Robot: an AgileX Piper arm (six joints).
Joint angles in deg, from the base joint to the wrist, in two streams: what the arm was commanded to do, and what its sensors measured. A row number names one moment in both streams.
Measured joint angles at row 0: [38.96, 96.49, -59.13, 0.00, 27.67, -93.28]
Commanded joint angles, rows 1 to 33: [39.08, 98.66, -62.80, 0.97, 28.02, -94.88]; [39.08, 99.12, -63.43, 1.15, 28.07, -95.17]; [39.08, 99.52, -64.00, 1.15, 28.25, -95.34]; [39.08, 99.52, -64.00, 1.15, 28.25, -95.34]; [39.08, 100.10, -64.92, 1.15, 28.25, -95.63]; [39.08, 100.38, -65.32, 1.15, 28.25, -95.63]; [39.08, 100.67, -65.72, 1.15, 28.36, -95.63]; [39.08, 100.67, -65.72, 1.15, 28.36, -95.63]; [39.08, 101.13, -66.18, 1.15, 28.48, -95.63]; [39.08, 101.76, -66.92, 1.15, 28.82, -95.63]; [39.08, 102.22, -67.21, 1.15, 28.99, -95.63]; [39.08, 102.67, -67.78, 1.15, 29.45, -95.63]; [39.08, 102.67, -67.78, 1.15, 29.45, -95.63]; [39.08, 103.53, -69.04, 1.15, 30.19, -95.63]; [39.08, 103.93, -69.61, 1.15, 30.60, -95.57]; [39.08, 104.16, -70.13, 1.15, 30.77, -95.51]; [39.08, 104.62, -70.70, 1.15, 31.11, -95.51]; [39.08, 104.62, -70.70, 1.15, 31.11, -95.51]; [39.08, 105.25, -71.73, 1.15, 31.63, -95.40]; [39.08, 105.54, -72.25, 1.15, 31.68, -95.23]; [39.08, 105.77, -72.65, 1.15, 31.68, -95.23]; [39.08, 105.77, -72.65, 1.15, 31.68, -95.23]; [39.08, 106.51, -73.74, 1.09, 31.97, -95.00]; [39.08, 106.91, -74.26, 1.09, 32.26, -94.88]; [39.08, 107.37, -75.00, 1.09, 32.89, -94.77]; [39.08, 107.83, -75.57, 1.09, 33.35, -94.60]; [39.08, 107.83, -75.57, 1.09, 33.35, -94.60]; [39.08, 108.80, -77.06, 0.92, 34.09, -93.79]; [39.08, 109.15, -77.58, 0.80, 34.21, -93.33]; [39.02, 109.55, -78.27, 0.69, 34.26, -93.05]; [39.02, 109.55, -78.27, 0.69, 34.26, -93.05]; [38.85, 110.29, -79.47, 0.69, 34.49, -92.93]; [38.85, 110.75, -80.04, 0.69, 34.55, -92.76]
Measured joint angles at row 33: [38.96, 110.07, -77.92, 0.52, 35.12, -93.45]
